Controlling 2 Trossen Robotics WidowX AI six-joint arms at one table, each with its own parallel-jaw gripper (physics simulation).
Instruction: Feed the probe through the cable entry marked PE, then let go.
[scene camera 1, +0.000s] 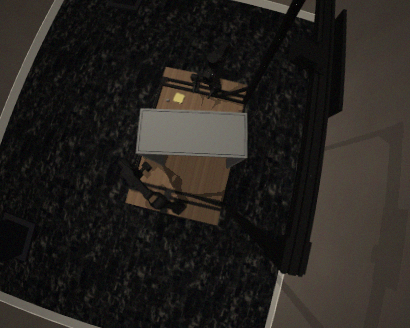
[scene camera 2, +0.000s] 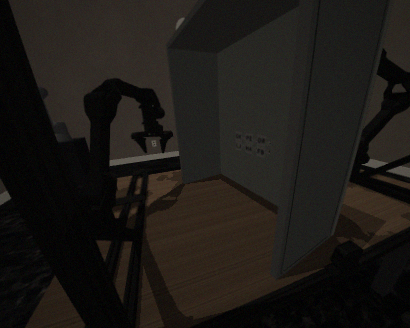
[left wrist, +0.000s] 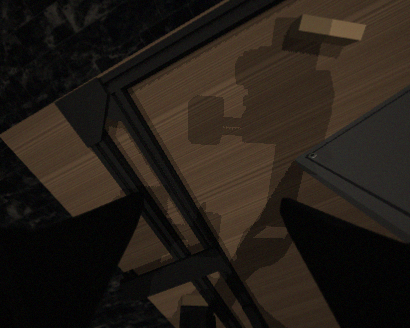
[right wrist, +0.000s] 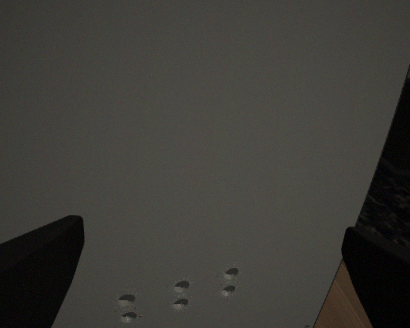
Labels:
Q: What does my left gripper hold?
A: Nothing.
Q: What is my right gripper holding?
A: Nothing.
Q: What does the tan block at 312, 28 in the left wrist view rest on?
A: The table.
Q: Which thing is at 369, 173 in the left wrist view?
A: A grey cabinet.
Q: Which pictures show the tan block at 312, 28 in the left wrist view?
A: The left wrist view only.

